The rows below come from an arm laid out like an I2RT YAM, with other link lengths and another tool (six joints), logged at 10 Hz.
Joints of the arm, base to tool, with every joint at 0 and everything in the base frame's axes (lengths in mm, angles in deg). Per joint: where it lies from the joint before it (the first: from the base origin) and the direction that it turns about. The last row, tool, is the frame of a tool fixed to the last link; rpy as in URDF.
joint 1: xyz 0 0 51.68 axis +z
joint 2: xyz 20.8 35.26 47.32 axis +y
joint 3: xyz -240.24 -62.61 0 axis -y
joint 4: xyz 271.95 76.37 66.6 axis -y
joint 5: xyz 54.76 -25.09 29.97 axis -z
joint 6: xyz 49.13 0 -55.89 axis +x
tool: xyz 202 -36 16 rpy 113.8 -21.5 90
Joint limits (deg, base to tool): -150..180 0..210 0..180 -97..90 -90..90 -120..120
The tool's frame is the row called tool.
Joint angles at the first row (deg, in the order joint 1, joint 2, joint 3, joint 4, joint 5, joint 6):
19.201, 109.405, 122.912, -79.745, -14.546, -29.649
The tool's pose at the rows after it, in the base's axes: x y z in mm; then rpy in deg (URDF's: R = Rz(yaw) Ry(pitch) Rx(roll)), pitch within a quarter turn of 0, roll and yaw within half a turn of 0:
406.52 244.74 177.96 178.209 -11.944 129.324
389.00 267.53 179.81 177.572 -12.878 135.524
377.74 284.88 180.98 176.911 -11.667 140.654
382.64 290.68 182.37 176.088 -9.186 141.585
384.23 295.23 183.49 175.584 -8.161 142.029
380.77 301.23 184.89 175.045 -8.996 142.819
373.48 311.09 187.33 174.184 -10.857 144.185
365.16 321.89 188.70 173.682 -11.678 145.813
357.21 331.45 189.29 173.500 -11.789 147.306
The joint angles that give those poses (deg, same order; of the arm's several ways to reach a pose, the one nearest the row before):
21.058, 109.404, 122.910, -81.776, -18.218, -33.518
22.872, 109.404, 122.911, -82.783, -20.776, -37.300
25.080, 109.405, 122.912, -82.804, -20.972, -40.403
26.479, 109.405, 122.913, -81.056, -18.983, -40.535
27.332, 109.406, 122.913, -80.117, -18.131, -40.360
27.617, 109.406, 122.915, -79.987, -19.201, -40.358
27.945, 109.405, 122.913, -80.029, -21.430, -40.358
29.037, 109.404, 122.890, -79.942, -22.480, -40.381
30.413, 109.407, 122.916, -79.857, -22.677, -40.382

